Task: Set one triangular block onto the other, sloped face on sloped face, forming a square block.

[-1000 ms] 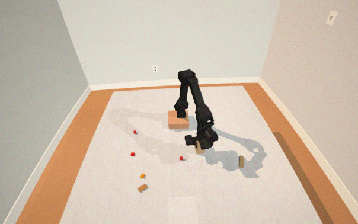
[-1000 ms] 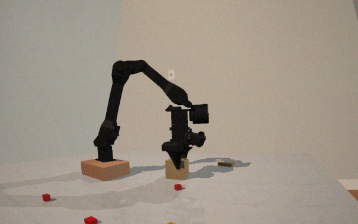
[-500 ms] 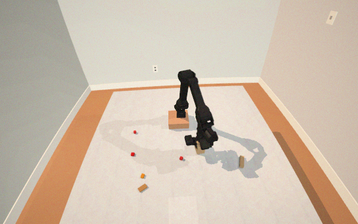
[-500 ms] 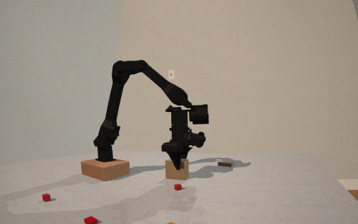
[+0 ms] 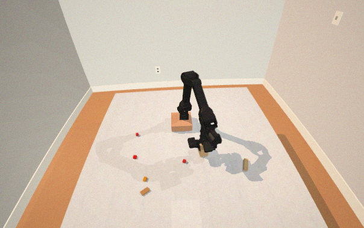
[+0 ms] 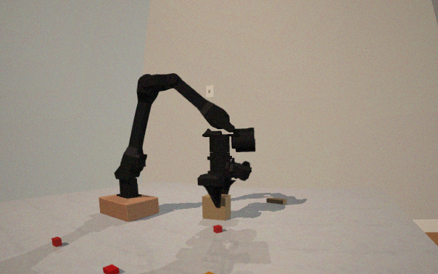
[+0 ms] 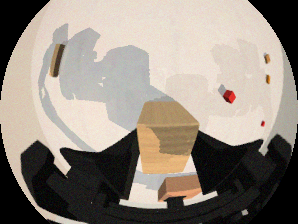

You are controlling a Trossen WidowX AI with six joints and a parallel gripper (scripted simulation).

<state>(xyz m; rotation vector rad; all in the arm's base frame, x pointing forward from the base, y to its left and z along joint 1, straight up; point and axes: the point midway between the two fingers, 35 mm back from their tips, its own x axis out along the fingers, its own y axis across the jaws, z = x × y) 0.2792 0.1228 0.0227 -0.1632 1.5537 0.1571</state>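
My gripper tip is now 10 mm below the tan triangular block. From my gripper tip the other things lie so: small tan block: 250 mm to the left, 90 mm ahead, 30 mm below.
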